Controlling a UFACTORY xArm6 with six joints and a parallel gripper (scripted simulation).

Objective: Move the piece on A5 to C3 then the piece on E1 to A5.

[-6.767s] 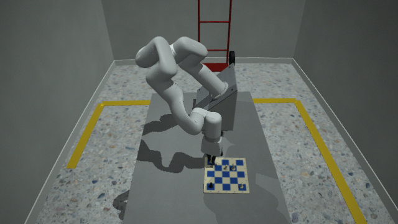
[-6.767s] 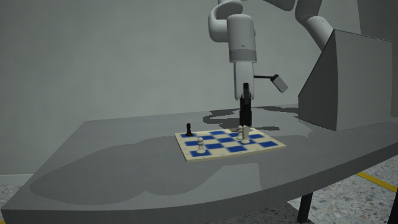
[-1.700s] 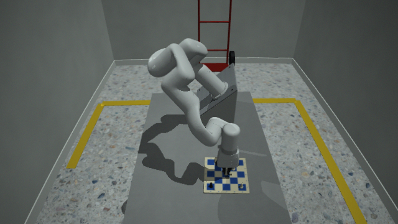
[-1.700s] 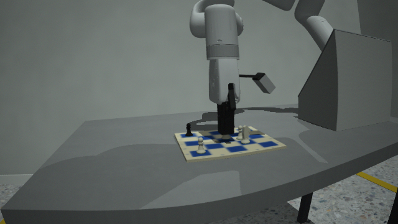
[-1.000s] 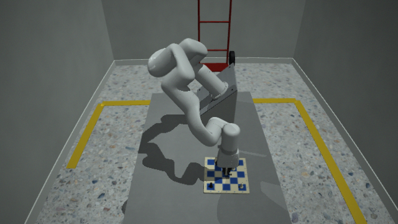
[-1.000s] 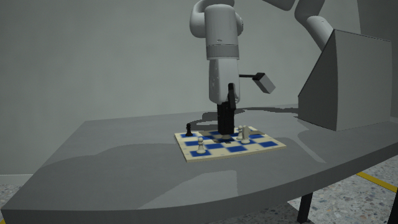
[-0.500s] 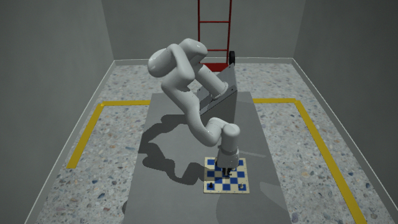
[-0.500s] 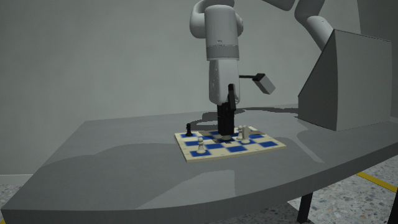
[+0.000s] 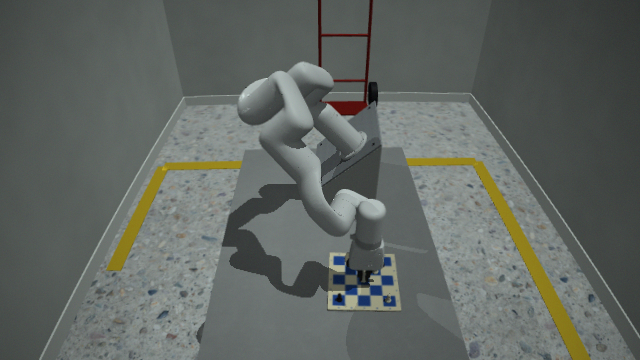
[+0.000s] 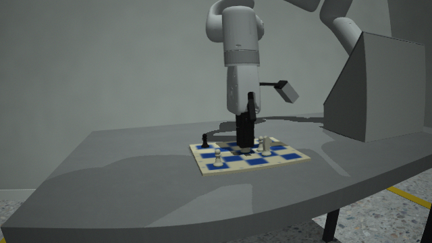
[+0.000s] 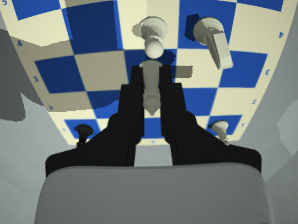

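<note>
Right now the chessboard is 4 cm below my hand. From my hand the other things lie so: tall pale piece: 4 cm to the left, 3 cm behind, 2 cm below; then black pawn: 8 cm to the right, 7 cm ahead, 2 cm below.
</note>
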